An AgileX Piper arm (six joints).
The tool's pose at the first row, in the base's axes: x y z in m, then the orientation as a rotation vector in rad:
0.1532, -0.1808, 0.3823, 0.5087, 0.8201, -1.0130
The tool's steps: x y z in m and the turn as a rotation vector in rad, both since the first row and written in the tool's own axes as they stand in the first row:
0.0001, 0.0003, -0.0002, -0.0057, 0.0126, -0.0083
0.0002, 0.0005, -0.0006, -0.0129, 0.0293, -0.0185
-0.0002, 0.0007, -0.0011, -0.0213, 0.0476, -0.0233
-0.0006, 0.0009, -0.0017, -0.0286, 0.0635, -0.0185
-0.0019, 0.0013, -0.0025, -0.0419, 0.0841, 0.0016
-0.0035, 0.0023, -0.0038, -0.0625, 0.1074, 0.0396
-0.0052, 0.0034, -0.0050, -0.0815, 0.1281, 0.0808
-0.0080, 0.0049, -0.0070, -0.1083, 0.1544, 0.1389
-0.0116, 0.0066, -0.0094, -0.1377, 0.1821, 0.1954
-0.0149, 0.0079, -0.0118, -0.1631, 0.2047, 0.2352
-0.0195, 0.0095, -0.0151, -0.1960, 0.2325, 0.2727
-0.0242, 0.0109, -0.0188, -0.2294, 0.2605, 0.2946
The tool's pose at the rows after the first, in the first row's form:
0.1534, -0.1806, 0.3821, 0.5076, 0.8367, -1.0157
0.1535, -0.1803, 0.3818, 0.5068, 0.8583, -1.0187
0.1534, -0.1796, 0.3818, 0.5077, 0.8801, -1.0158
0.1532, -0.1789, 0.3818, 0.5118, 0.8960, -1.0049
0.1529, -0.1774, 0.3823, 0.5188, 0.9138, -0.9762
0.1529, -0.1752, 0.3828, 0.5273, 0.9310, -0.9269
0.1530, -0.1729, 0.3834, 0.5368, 0.9436, -0.8758
0.1528, -0.1693, 0.3845, 0.5481, 0.9582, -0.8042
0.1524, -0.1649, 0.3859, 0.5568, 0.9749, -0.7323
0.1518, -0.1608, 0.3871, 0.5602, 0.9908, -0.6786
0.1508, -0.1553, 0.3887, 0.5588, 1.0147, -0.6221
0.1494, -0.1495, 0.3902, 0.5517, 1.0443, -0.5795

